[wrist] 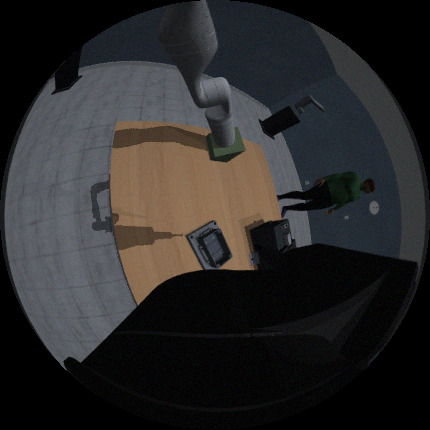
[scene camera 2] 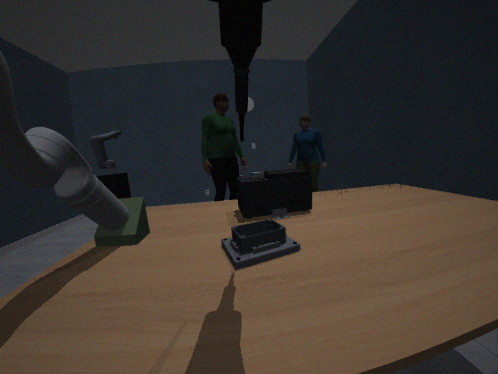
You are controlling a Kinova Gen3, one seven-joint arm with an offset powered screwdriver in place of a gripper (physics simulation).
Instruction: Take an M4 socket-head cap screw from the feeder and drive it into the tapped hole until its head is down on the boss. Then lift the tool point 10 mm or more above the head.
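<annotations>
From the lens to the black screw feeder (wrist: 261, 235) I measure a distance: the feeder is 63 cm from the lens.
</annotations>
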